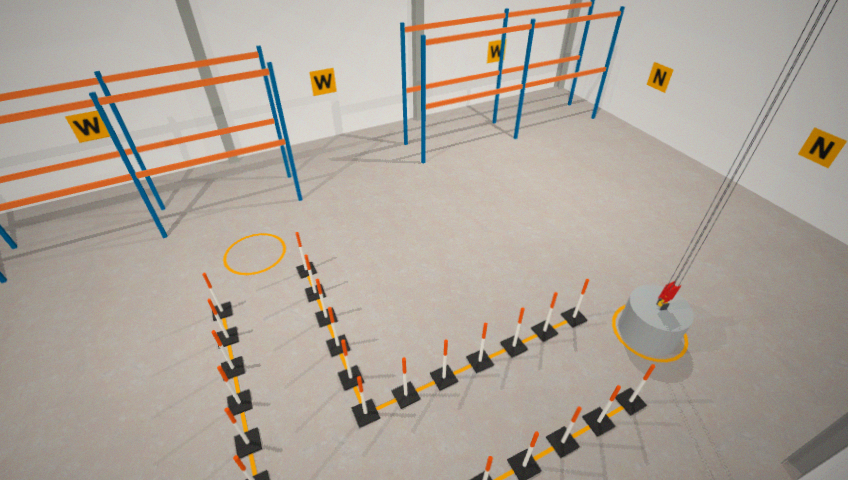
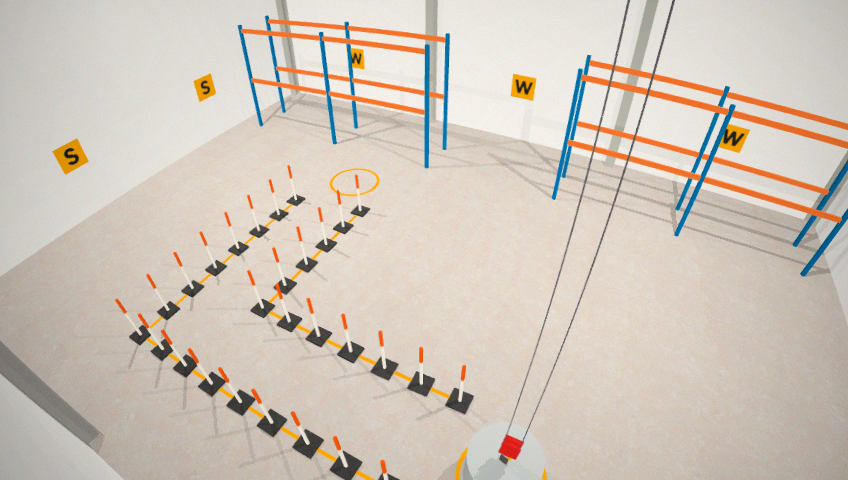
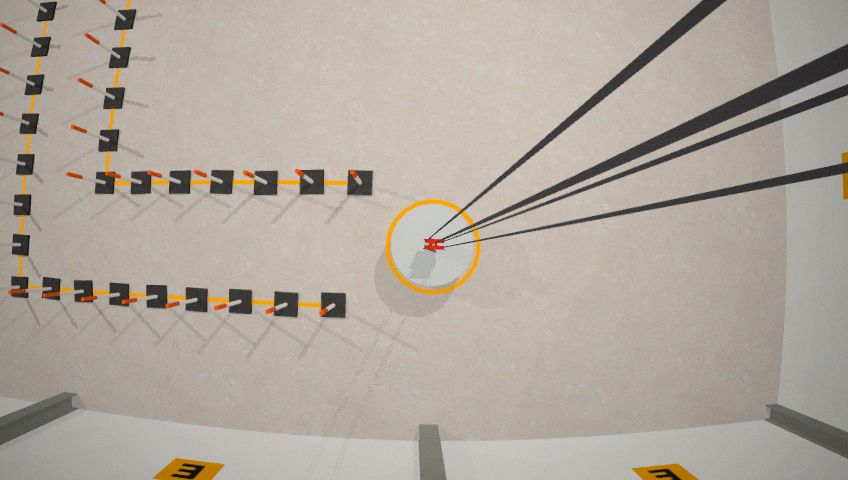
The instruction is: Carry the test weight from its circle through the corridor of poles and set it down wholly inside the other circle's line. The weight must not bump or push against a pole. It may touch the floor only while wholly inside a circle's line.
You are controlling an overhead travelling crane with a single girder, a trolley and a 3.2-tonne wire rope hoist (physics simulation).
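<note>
The grey round test weight point(image 1: 653, 336) point(image 2: 477, 455) point(image 3: 410, 228) hangs upright from the hook, seemingly a little above the floor, over its yellow circle point(image 1: 659, 360) point(image 2: 459, 468) point(image 3: 387, 246). Its shadow is offset from it. The hook point(image 1: 662, 303) point(image 2: 504, 458) point(image 3: 433, 244), under a red block, is shut on the weight at its top centre. The nearest poles, the inner row's end pole point(image 1: 581, 300) point(image 2: 461, 383) point(image 3: 355, 177) and the outer row's end pole point(image 1: 642, 382) point(image 3: 327, 308), stand apart from the weight. The other circle point(image 1: 224, 256) point(image 2: 330, 182) lies beyond the corridor's far end.
The L-shaped corridor runs between two pole rows joined by yellow lines, with its corner point(image 1: 365, 413) point(image 2: 262, 308) point(image 3: 105, 182) on the inner row. Blue and orange racks point(image 1: 423, 101) point(image 2: 426, 107) stand along the W wall. Wall columns point(image 3: 431, 452) stand at the E wall.
</note>
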